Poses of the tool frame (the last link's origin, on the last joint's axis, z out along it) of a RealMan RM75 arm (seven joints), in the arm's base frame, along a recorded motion.
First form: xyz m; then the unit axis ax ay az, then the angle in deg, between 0 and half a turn.
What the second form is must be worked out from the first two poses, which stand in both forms.
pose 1, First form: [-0.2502 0.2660 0.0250 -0.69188 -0.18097 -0.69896 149.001]
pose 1, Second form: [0.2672 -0.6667 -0.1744 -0.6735 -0.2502 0.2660 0.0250]
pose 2, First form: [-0.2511 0.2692 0.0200 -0.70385 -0.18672 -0.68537 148.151]
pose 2, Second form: [0.2744 -0.6768 -0.1796 -0.6591 -0.2511 0.2692 0.0200]
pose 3, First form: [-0.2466 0.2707 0.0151 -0.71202 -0.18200 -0.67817 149.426]
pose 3, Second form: [0.2637 -0.6868 -0.1756 -0.6542 -0.2466 0.2707 0.0151]
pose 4, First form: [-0.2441 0.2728 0.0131 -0.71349 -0.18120 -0.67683 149.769]
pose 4, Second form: [0.2608 -0.6888 -0.1749 -0.6534 -0.2441 0.2728 0.0131]
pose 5, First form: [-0.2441 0.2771 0.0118 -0.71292 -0.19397 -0.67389 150.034]
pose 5, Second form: [0.2585 -0.6887 -0.1874 -0.6510 -0.2441 0.2771 0.0118]
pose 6, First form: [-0.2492 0.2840 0.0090 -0.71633 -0.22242 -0.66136 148.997]
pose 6, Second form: [0.2673 -0.6903 -0.2143 -0.6373 -0.2492 0.2840 0.0090]
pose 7, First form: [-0.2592 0.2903 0.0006 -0.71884 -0.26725 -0.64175 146.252]
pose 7, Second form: [0.2903 -0.6879 -0.2557 -0.6141 -0.2592 0.2903 0.0006]
